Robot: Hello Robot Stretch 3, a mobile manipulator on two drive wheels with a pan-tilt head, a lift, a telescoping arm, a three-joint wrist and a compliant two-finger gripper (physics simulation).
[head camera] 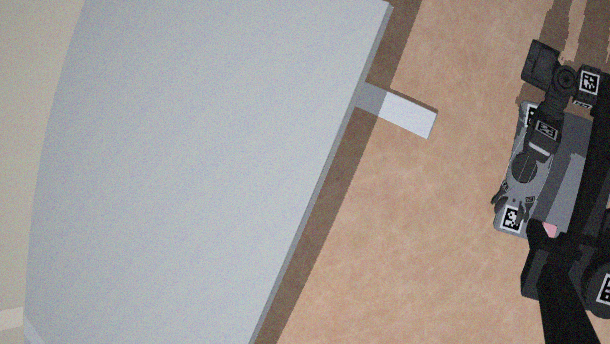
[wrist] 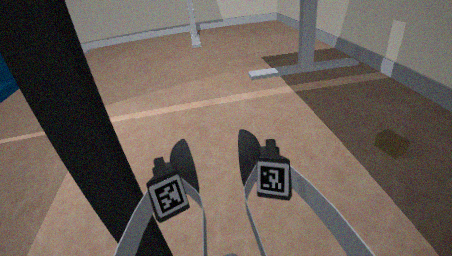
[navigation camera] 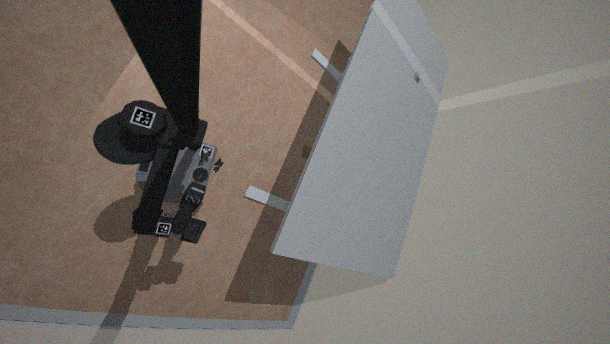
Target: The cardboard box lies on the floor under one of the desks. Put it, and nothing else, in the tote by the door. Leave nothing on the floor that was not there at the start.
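Pixels of known places: gripper, fingertip midpoint: (head camera: 505, 218) (wrist: 215, 153) (navigation camera: 214, 155); robot's base, link origin: (navigation camera: 199, 173).
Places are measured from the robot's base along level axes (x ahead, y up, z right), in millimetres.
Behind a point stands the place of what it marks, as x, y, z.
The cardboard box (navigation camera: 306, 151) @[667, 50, -359] (wrist: 392, 143) @[662, 49, -344] is small, dark and brownish. It lies on the shaded floor right of my gripper in the wrist view, and shows at the desk top's front edge in the navigation view. The desk (head camera: 200, 150) @[502, 721, -102] (navigation camera: 370, 140) @[590, 721, -339] has a pale top, which hides the floor beneath it in the head view, where the box does not show. My gripper (head camera: 511, 206) @[26, 439, -102] (wrist: 215, 153) @[26, 439, -102] is open and empty, folded in over the robot's base, apart from the box. The tote does not show in these views.
One pale desk foot (head camera: 407, 114) @[384, 25, 53] (navigation camera: 259, 195) @[396, 26, 55] sticks out past the top's front edge; another foot (navigation camera: 325, 64) @[654, 25, -1151] (wrist: 262, 74) @[573, 25, -1140] stands farther along. A wall with a grey skirting (wrist: 345, 47) @[1293, 42, -1258] runs behind. A black bar (wrist: 65, 100) and a blue surface (wrist: 6, 82) @[-1223, 80, -2113] are at left in the wrist view.
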